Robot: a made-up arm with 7 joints. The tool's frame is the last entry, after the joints.
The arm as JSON. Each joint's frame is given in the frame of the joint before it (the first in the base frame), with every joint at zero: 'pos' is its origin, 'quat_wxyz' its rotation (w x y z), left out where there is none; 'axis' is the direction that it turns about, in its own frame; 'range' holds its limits. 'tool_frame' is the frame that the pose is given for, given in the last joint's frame.
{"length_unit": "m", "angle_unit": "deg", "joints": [
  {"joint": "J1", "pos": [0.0, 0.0, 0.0], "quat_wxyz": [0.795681, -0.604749, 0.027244, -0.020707], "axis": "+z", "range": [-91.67, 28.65]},
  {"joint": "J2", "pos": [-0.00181, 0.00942, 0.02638], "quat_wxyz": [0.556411, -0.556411, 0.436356, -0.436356], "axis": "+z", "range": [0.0, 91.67]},
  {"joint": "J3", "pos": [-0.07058, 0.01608, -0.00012], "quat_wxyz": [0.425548, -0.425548, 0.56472, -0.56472], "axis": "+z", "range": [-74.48, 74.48]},
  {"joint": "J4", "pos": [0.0, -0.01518, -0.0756], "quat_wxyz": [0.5, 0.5, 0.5, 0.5], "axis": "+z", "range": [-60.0, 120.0]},
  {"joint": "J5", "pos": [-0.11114, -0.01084, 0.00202], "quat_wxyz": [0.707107, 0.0, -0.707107, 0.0], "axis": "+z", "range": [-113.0, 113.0]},
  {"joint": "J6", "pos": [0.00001, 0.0, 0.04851], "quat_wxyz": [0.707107, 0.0, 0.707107, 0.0], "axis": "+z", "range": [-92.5, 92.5]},
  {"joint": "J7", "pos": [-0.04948, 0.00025, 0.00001], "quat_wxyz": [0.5, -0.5, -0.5, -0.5], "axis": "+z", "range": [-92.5, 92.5]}
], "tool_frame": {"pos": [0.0, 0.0, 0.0], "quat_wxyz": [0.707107, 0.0, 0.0, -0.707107]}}
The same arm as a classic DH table. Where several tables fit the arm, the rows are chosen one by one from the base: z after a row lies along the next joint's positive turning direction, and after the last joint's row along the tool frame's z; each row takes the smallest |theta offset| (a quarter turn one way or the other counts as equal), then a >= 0, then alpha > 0; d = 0 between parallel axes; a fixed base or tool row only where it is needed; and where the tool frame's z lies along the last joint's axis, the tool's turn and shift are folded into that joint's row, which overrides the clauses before.
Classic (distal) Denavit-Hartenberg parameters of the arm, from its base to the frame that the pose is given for. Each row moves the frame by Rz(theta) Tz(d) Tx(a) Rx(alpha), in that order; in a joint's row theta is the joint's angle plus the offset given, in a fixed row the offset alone. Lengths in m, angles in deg.
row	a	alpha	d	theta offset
base (fixed)	0	-74.51	0	-4.07
J1	-0.0096	-90	0.0264	-75.12
J2	-0.004	90	0.0004	74
J3	0.0152	-90	-0.1479	90
J4	0.0108	90	0.002	90
J5	0	-90	0.1597	0
J6	0.0495	90	0	-90
J7	0	0	0.0003	0
Joint limits (deg, base to tool): -91.67..28.65 0..91.67 -74.48..74.48 -60..120 -113..113 -92.5..92.5 -92.5..92.5

